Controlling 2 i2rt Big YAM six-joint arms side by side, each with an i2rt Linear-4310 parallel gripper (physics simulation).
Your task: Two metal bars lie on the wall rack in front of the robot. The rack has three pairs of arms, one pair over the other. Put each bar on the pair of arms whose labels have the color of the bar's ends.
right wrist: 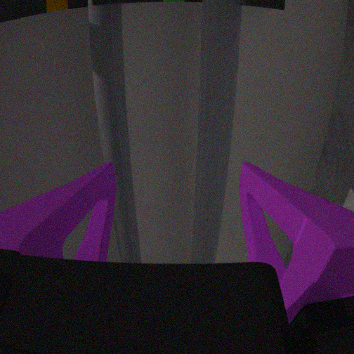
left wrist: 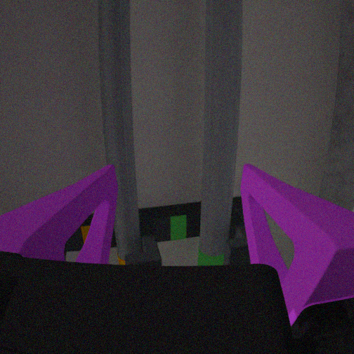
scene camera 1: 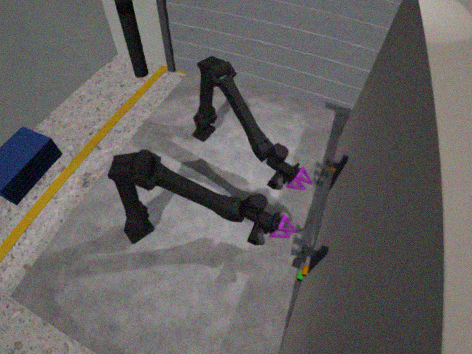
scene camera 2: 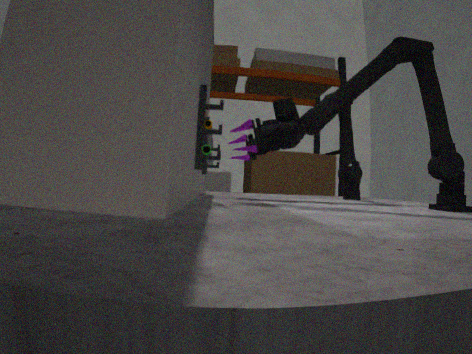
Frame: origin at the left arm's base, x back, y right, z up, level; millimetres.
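Seen in the pictures: left gripper, between the fingertips: (scene camera 1: 308, 186) (scene camera 2: 232, 140); right gripper, between the fingertips: (scene camera 1: 292, 234) (scene camera 2: 229, 150); left arm's base, origin of its link: (scene camera 1: 204, 132) (scene camera 2: 450, 210); right arm's base, origin of its link: (scene camera 1: 139, 230) (scene camera 2: 351, 199).
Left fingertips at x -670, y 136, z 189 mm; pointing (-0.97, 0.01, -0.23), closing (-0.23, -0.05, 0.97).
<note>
Pixels of each thing's middle, then the offset from my left fingertips to it. "spot": a spot on its surface instead.
- rack, middle of its body: (scene camera 2: 209, 126) (scene camera 1: 330, 173) dx -54, dy -102, dz +23 mm
- orange-ended bar, a spot on its surface: (scene camera 2: 208, 124) spot: dx -49, dy -144, dz +21 mm
- green-ended bar, middle of its body: (scene camera 2: 208, 158) (scene camera 1: 315, 221) dx -96, dy +105, dz -49 mm
The rack (scene camera 1: 340, 171) (scene camera 2: 202, 96) is on the wall. The orange-ended bar (scene camera 2: 208, 124) (left wrist: 118, 100) (right wrist: 112, 100) lies above the green-ended bar (scene camera 2: 206, 149) (left wrist: 221, 100) (right wrist: 216, 100); both rest on the rack. A green label (left wrist: 178, 227) and an orange label (left wrist: 86, 232) show on the rack; which arms they mark I cannot tell. My left gripper (scene camera 1: 302, 179) (left wrist: 178, 176) is open and empty, back from the bars. My right gripper (scene camera 1: 284, 227) (right wrist: 177, 173) is also open and empty, back from the bars. In scene camera 2 the grippers overlap.
The wall (scene camera 2: 110, 100) stands behind the rack. A blue box (scene camera 1: 25, 160) and a yellow floor line (scene camera 1: 80, 159) lie behind the arms. Orange-beamed shelving (scene camera 2: 280, 76) with boxes and a large brown box (scene camera 2: 292, 173) stand in the background.
</note>
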